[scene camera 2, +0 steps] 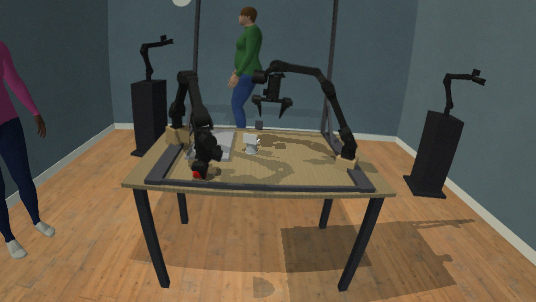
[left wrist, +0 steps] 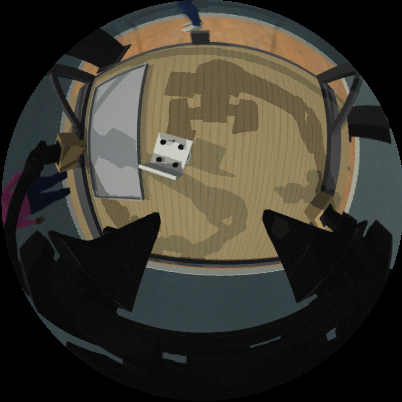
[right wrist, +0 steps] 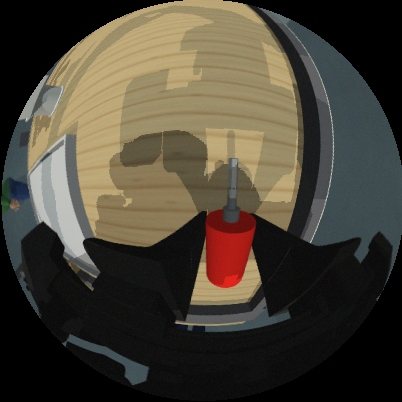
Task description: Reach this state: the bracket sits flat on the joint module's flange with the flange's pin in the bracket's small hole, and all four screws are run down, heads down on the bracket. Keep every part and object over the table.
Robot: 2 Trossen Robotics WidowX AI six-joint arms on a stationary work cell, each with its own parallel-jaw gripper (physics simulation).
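Places are measured from the left arm's base along level axes (x back, y down, z right), in millimetres.
Pixels of known places: left gripper, fingertip midpoint: (scene camera 2: pixel 269 117) (left wrist: pixel 212 216); right gripper, fingertip midpoint: (scene camera 2: pixel 204 177) (right wrist: pixel 226 216); left arm's base, link origin: (scene camera 2: pixel 347 157) (left wrist: pixel 326 215); right arm's base, link origin: (scene camera 2: pixel 177 126) (left wrist: pixel 57 152).
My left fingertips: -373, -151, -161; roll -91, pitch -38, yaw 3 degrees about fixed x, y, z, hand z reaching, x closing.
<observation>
Ahead of a thing's pixels: the offset from my left fingertips to its top centre, as dx, dy, dz.
The white bracket (scene camera 2: pixel 250 137) (left wrist: pixel 171 148) sits on the pale joint module @(-96, +143, -1) (scene camera 2: pixel 251 149), near the table's middle. Several dark round spots show in its plate; I cannot tell screw heads from empty holes, and the pin is unclear. One bracket side stands up as a flap. My left gripper (scene camera 2: pixel 270 117) (left wrist: pixel 212 216) is open and empty, high above the table, beyond the bracket in the scene view. My right gripper (scene camera 2: pixel 199 172) (right wrist: pixel 226 216) is shut on the red handle of the screwdriver @(-96, +173, -350) (right wrist: pixel 229 250) near the front left of the table. Its grey shaft points away from the fingers.
A light grey tray @(-323, +190, -54) (scene camera 2: pixel 225 148) (left wrist: pixel 117 172) (right wrist: pixel 56 182) lies beside the bracket, on its left in the scene view. A dark frame bar (scene camera 2: pixel 260 188) runs along the table's front edge, close to the right gripper. Dark uprights (scene camera 2: pixel 334 50) stand at the back.
</observation>
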